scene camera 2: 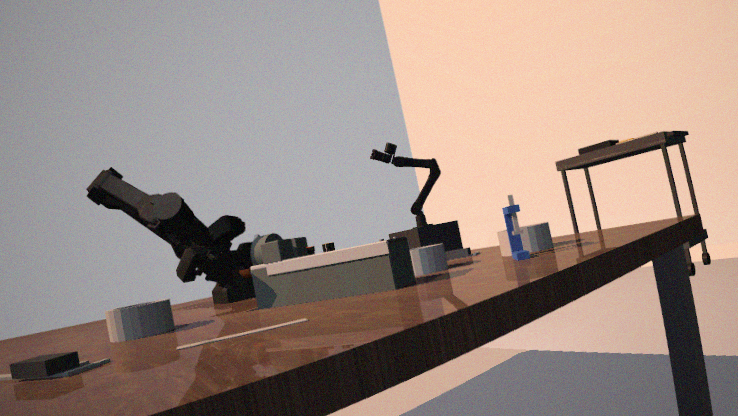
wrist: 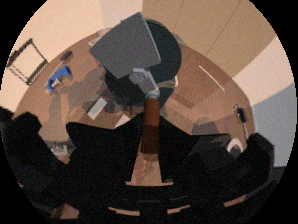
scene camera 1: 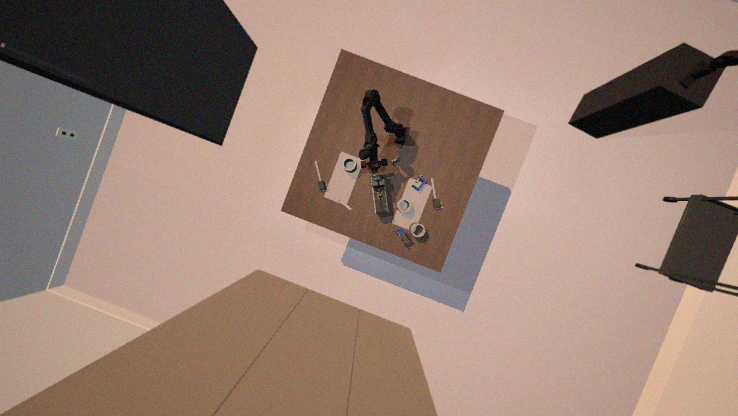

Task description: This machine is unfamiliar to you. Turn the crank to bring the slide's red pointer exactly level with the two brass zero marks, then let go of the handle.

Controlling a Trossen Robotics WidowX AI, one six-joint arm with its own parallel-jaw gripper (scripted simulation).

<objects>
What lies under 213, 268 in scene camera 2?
The gripper.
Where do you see a crank handle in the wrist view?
150, 143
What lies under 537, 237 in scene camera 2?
A grey block.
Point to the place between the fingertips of the gripper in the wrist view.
149, 115
</objects>
